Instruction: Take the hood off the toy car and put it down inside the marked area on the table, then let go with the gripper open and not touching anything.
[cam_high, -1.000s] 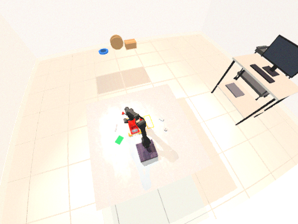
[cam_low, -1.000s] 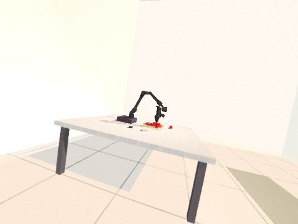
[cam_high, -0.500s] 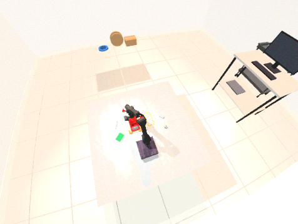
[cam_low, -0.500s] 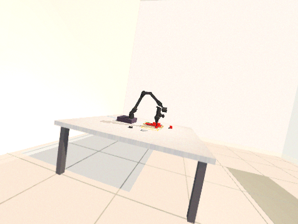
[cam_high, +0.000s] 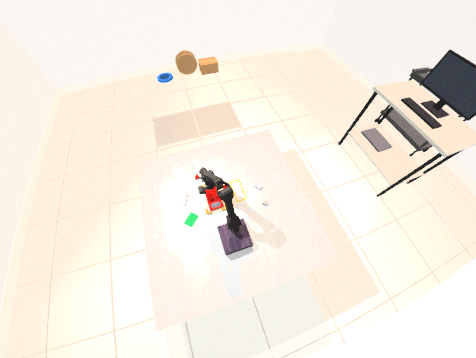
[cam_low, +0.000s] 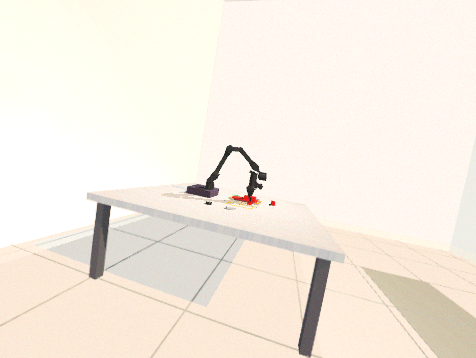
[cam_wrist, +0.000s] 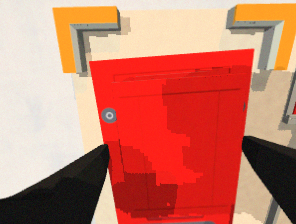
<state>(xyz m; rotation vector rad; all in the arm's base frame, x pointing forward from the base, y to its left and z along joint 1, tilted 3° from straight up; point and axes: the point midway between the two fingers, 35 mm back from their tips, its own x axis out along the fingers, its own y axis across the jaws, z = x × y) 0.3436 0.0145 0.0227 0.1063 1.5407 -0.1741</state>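
My gripper tip is now right at the toy car hood. The rest, counted from my gripper tip: green flat piece: 12 cm behind, 23 cm to the left, 4 cm below; grey wheel: 28 cm behind, 33 cm to the right, 3 cm below.
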